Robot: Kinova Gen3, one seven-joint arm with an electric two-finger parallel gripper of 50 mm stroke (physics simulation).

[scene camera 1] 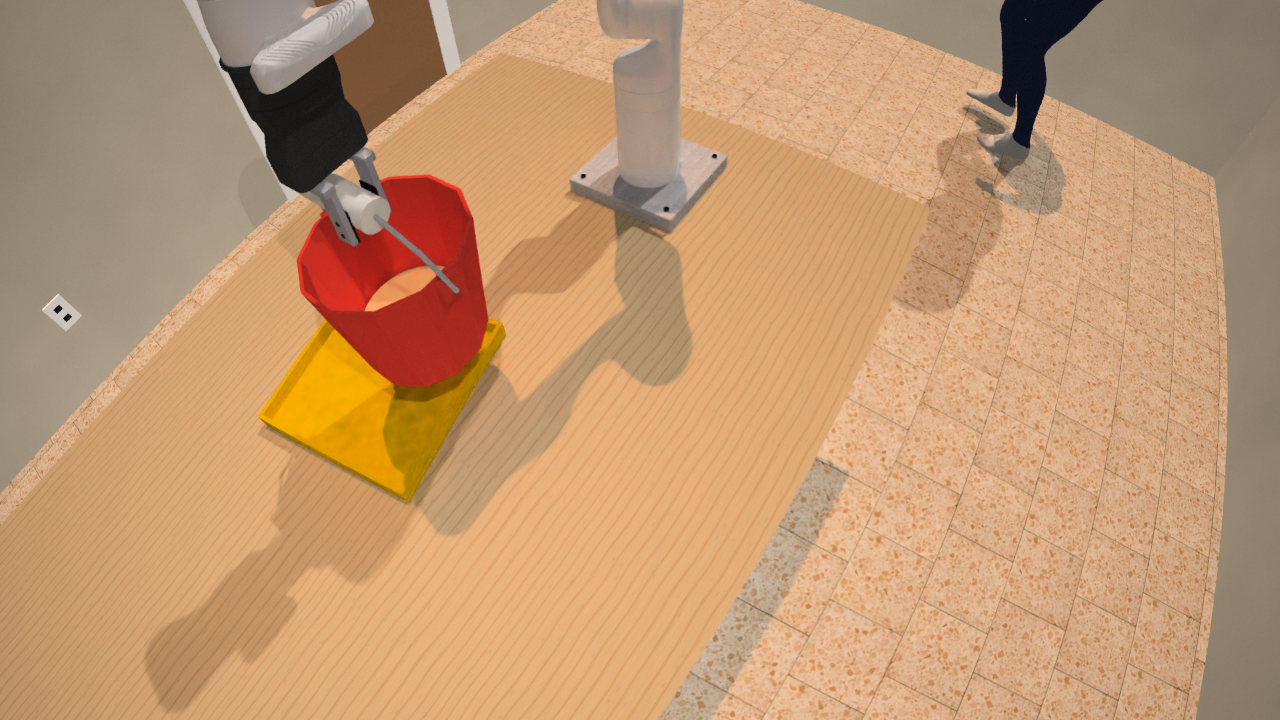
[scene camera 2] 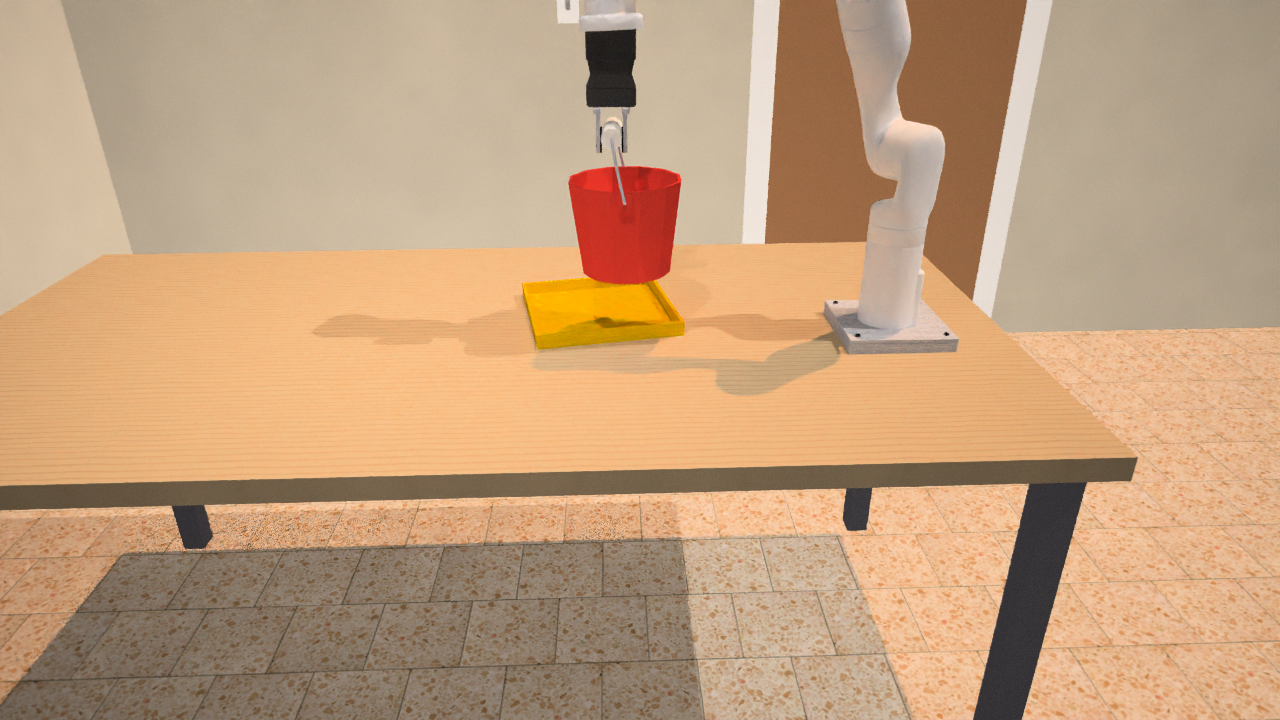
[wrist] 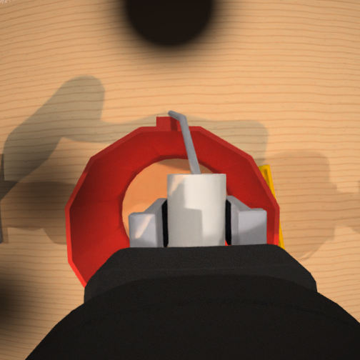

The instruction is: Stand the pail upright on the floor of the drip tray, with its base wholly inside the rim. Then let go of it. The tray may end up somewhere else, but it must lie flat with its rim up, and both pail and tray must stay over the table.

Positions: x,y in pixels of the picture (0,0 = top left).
Labels:
My gripper shows in scene camera 1, in scene camera 2 and in the wrist view (195,213). A red pail shows in scene camera 1 (401,318), in scene camera 2 and in the wrist view. One and the same spot on my gripper: (scene camera 2: 596,110) is (scene camera 1: 329,192). One and the same spot on the red pail: (wrist: 129,175) is (scene camera 2: 662,256).

